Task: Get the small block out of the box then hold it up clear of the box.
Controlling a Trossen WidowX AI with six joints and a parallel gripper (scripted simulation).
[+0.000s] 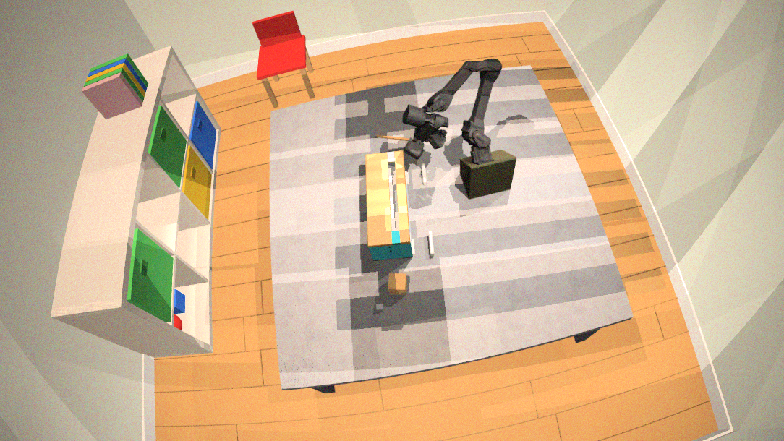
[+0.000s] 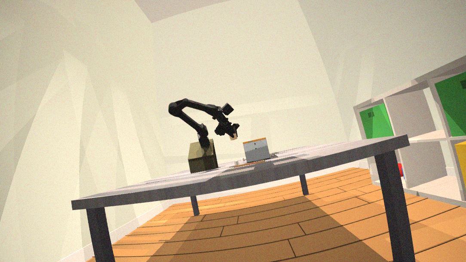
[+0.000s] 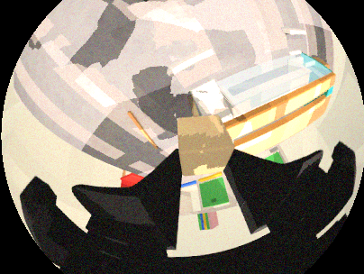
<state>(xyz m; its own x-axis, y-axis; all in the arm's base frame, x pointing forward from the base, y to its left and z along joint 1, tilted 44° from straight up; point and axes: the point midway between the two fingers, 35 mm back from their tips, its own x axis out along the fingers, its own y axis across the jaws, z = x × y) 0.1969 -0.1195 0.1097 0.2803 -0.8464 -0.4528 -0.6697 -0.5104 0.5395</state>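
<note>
Now: gripper tip 1 cm past the tan block, 1 cm to the right of it and 1 cm below it. Round my gripper tip: thin orange stick (2 cm ahead, 18 cm to the right, 17 cm below); then long tan box (12 cm ahead, 16 cm to the left, 11 cm below); then brown cube (22 cm ahead, 44 cm to the left, 14 cm below).
</note>
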